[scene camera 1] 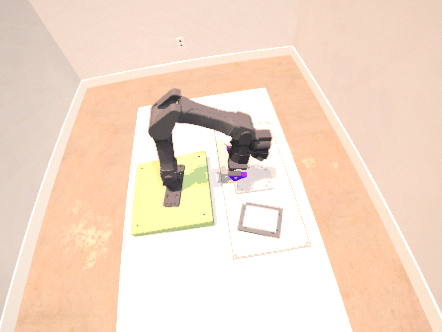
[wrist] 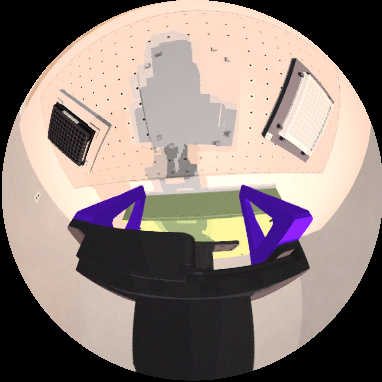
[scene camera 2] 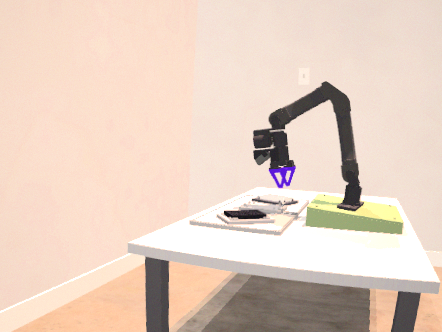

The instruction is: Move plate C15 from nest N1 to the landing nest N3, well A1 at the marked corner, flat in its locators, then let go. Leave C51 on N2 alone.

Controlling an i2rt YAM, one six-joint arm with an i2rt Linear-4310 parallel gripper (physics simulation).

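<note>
My gripper [scene camera 1: 233, 164] [scene camera 2: 282, 186] [wrist: 191, 189] is open and empty, with purple fingers pointing down. It hangs above the board near the middle nest. A black well plate [scene camera 2: 245, 214] [wrist: 70, 134] sits on a light nest [wrist: 101, 126]; the arm hides it in scene camera 1. A white plate [scene camera 1: 261, 218] [wrist: 310, 112] sits in a dark grey nest [scene camera 1: 260, 232] [wrist: 291, 95]. Between them is a light nest [scene camera 1: 255, 187] [wrist: 170, 100] with small locators and no plate on it, partly under the arm's shadow. I cannot read which plate is C15 or C51, or the corner mark.
A perforated board [scene camera 1: 295, 235] [scene camera 2: 205, 220] [wrist: 250, 160] bears the nests on the white table [scene camera 1: 225, 290] [scene camera 2: 200, 257]. The arm stands on a yellow-green block [scene camera 1: 150, 215] [scene camera 2: 350, 222] [wrist: 175, 205] beside the board.
</note>
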